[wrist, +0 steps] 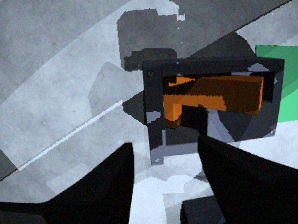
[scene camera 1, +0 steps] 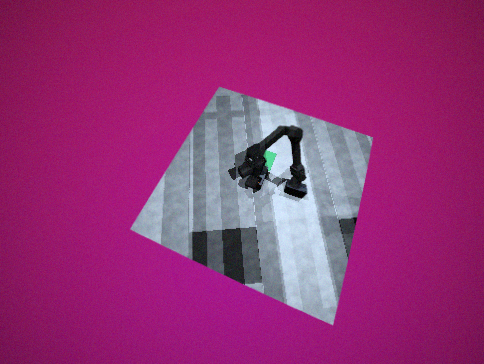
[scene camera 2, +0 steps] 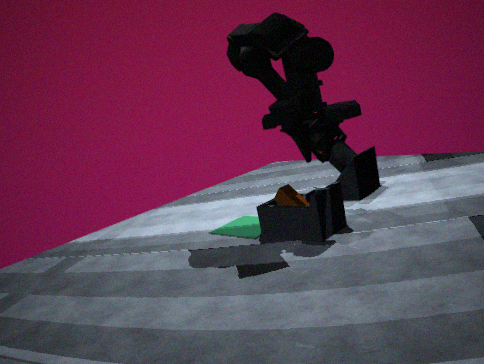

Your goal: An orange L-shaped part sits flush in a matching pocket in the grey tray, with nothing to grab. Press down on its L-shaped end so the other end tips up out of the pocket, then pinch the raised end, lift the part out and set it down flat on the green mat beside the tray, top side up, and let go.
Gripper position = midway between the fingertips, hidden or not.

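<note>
Scene camera 2 shows the gripper [scene camera 2: 318,161], and the wrist view shows it as well [wrist: 165,146].
</note>
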